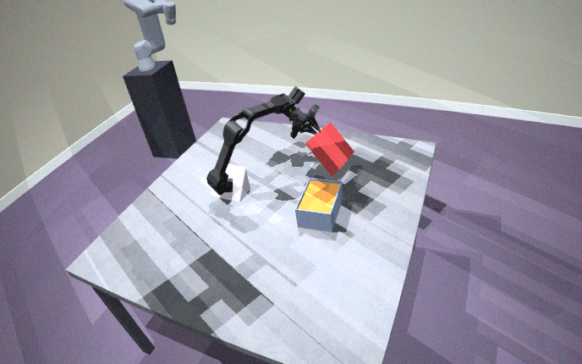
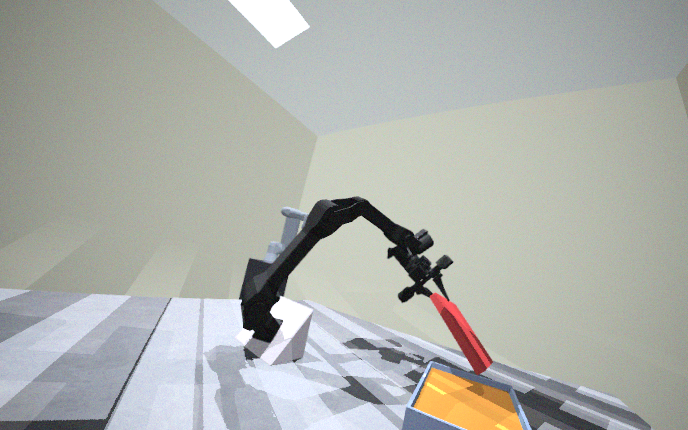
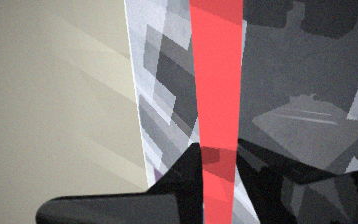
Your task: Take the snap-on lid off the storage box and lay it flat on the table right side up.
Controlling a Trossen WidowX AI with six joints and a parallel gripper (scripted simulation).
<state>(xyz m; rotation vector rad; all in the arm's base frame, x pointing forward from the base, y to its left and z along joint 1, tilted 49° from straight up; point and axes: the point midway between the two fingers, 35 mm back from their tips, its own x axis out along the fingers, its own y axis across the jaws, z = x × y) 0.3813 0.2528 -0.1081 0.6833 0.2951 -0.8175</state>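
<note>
Right now the red lid is 60 mm below my gripper tip, 60 mm ahead of it and 20 mm to the right of it. The rest, counted from my gripper tip: pale blue storage box: 300 mm to the right, 150 mm below, 70 mm ahead.
</note>
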